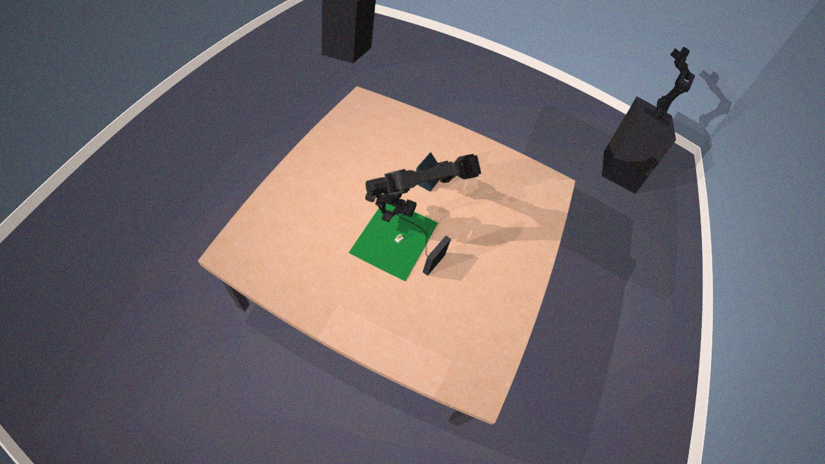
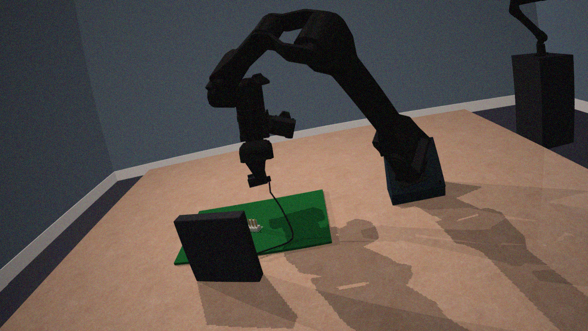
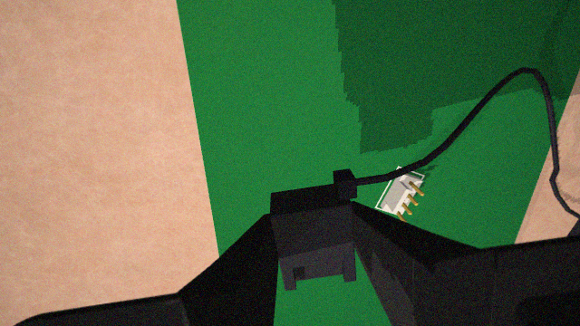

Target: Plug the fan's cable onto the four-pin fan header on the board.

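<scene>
My gripper tip is 9 cm above the green board, 5 cm to the right of it and 3 cm short of it. Round my gripper tip: dark fan: 22 cm to the left, 6 cm ahead, 2 cm below; black plug: 1 cm ahead.
</scene>
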